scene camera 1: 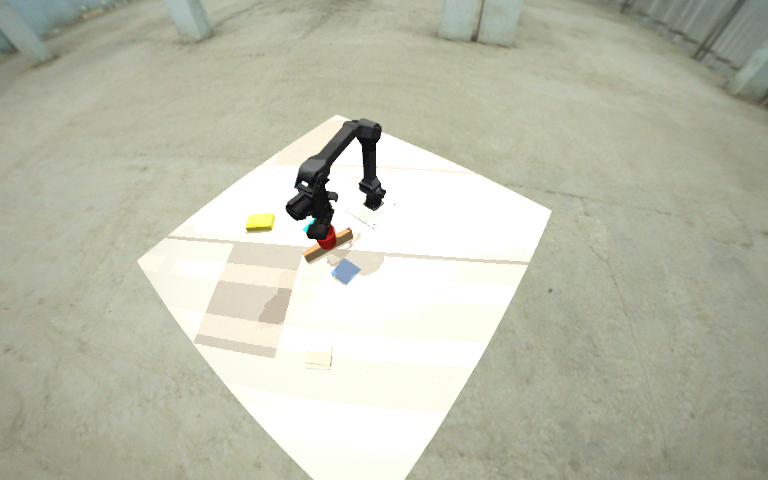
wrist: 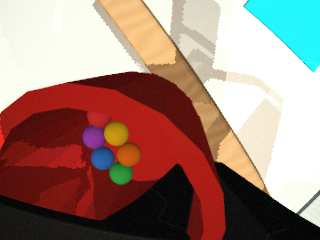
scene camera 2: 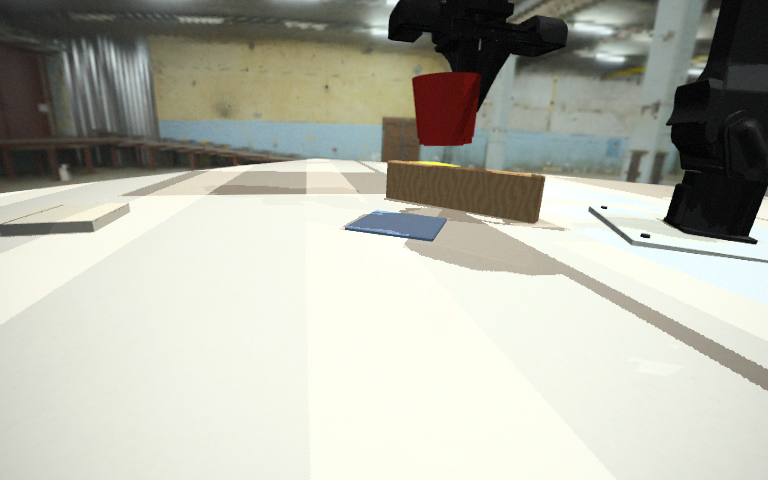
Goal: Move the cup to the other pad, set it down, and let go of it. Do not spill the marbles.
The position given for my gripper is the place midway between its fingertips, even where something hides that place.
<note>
In view: my gripper (scene camera 2: 470, 112), a red cup (scene camera 2: 446, 103) and a wooden bar (scene camera 2: 516, 196).
The red cup shows as well in the wrist view (wrist: 53, 166). My gripper shows as well in scene camera 1 (scene camera 1: 327, 229) and in the wrist view (wrist: 199, 171).
</note>
